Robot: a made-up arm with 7 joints.
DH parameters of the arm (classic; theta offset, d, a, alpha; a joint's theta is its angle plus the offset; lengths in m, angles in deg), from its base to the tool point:
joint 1: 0 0.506 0 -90
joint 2: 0 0 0 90
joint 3: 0 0.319 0.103 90
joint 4: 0 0 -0.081 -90
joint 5: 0 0.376 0 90
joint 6: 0 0 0.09 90
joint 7: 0 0 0 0
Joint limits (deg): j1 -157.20..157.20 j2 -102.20..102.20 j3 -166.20..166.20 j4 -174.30..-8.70 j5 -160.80..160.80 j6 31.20..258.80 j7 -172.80..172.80
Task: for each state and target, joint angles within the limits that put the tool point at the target. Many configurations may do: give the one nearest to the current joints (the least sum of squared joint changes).
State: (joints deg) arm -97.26 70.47 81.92 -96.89 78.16 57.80 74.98
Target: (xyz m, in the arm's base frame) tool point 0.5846 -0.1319 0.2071
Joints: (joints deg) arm -70.51 97.94 59.83 -94.36 78.85 65.20 74.98
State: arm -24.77 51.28 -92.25 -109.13 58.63 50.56 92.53
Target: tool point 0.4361 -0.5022 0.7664
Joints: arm 3.20 50.80 -88.91 -76.40 62.43 55.05 92.53
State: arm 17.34 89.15 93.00 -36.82 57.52 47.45 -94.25
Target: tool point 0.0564 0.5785 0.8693
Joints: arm 31.96 69.34 108.25 -75.38 52.14 32.63 -94.25
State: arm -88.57 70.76 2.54 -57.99 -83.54 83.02 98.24
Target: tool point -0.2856 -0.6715 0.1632
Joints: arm -110.37 92.81 -5.61 -35.58 -84.62 87.53 98.24
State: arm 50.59 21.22 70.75 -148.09 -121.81 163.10 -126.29
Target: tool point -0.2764 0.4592 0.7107
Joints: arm 48.31 18.61 72.21 -107.03 -112.94 154.90 -126.29
